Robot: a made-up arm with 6 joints. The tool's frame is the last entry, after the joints.
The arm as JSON. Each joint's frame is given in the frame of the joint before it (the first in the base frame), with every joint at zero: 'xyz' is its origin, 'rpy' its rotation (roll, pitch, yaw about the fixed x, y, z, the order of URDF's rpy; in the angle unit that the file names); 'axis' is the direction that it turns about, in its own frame. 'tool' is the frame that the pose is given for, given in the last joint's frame.
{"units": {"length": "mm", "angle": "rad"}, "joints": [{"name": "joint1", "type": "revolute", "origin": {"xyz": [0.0, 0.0, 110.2], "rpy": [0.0, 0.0, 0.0]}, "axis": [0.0, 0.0, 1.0]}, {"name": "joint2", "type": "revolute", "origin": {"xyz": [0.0, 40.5, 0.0], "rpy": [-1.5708, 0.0, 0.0]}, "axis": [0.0, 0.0, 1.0]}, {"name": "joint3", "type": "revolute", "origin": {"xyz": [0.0, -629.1, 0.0], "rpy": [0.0, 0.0, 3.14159]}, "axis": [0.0, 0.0, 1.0]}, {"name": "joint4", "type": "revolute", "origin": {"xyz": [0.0, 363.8, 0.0], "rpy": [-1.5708, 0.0, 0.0]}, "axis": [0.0, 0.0, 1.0]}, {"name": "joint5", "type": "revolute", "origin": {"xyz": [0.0, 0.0, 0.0], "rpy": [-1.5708, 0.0, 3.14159]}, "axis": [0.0, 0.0, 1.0]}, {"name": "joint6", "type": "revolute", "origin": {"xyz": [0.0, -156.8, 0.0], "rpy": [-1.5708, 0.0, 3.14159]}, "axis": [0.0, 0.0, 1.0]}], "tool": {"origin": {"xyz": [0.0, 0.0, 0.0], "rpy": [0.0, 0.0, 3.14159]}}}
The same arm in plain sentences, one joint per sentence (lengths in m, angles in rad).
The arm has six revolute joints in a row. What follows holds with every joint at zero, and every direction is one of the base frame's. The first joint lies 0.1102 m along +z from the base frame's origin and turns about +z. The second joint lies 0.0405 m along +y from the first joint and turns about +y. The third joint lies 0.6291 m along +z from the second joint and turns about +y. The fourth joint lies 0.3638 m along +z from the third joint and turns about +z. The fifth joint lies at the same point as the fourth joint and turns about +y. The sixth joint lies 0.1568 m along +z from the fifth joint and turns about +z. The tool frame, which is the frame that the pose is given for, lies at the same point as the sixth joint; its axes are the base frame's turned by roll 0, pitch 0 and yaw 0 rad (as in URDF: about the fixed x, then y, then z).
